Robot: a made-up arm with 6 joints. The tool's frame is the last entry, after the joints. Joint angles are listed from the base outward. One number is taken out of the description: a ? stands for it. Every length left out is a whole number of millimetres.
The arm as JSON. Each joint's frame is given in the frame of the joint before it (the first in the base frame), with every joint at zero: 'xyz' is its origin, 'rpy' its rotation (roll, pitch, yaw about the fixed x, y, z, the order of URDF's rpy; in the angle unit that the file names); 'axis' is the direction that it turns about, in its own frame. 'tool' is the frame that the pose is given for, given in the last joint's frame.
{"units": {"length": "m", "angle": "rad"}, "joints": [
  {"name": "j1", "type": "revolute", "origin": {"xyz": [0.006, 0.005, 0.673], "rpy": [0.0, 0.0, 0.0]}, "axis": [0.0, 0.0, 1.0]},
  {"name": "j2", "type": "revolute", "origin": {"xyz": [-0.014, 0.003, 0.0], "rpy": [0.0, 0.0, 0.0]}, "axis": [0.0, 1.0, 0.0]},
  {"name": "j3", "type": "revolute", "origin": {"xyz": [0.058, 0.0, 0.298], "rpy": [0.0, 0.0, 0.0]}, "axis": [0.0, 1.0, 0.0]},
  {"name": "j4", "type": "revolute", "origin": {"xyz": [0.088, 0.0, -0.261], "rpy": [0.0, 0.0, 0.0]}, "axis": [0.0, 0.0, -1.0]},
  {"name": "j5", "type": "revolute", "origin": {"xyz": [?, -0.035, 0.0], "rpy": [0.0, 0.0, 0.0]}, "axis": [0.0, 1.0, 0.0]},
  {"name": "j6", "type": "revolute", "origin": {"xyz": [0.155, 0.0, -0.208], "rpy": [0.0, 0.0, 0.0]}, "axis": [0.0, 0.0, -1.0]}
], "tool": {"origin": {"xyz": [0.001, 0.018, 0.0], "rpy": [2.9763, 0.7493, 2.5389]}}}
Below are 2 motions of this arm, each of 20 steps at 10 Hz.
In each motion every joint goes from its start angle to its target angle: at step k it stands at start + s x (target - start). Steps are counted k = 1, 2, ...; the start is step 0. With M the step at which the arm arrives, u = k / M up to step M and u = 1 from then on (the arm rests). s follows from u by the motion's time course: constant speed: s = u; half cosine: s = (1 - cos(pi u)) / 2; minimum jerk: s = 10 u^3 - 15 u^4 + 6 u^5.
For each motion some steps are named. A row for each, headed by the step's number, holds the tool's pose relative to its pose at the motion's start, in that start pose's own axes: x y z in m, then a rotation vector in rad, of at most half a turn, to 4 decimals.
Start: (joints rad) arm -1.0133 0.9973 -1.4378 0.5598 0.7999 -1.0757
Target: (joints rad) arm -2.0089 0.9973 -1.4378 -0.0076 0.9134 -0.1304
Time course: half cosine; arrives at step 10
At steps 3, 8, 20:
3: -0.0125 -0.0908 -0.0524 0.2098 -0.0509 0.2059
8: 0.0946 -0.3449 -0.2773 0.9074 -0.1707 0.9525
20: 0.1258 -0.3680 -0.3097 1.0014 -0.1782 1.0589

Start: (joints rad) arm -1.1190 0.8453 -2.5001 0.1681 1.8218 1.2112
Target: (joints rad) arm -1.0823 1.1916 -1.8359 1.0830 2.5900 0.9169
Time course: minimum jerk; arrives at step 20
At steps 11, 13, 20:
11: 0.2179 -0.2233 0.0686 0.6667 0.5658 -0.7894
13: 0.2387 -0.2774 0.0481 0.8460 0.7874 -0.9579
20: 0.2443 -0.3215 0.0102 1.0698 1.1368 -1.1214

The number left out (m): -0.021
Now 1 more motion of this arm.
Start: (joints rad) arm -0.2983 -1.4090 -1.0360 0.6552 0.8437 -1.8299
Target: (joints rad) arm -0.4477 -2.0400 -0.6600 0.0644 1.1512 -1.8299
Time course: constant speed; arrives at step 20
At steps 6, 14, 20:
6: -0.0063 0.0460 -0.0363 -0.0713 0.1693 -0.1091
14: 0.0005 0.1026 -0.0899 -0.1287 0.4204 -0.2352
20: 0.0127 0.1391 -0.1341 -0.1408 0.6228 -0.3141

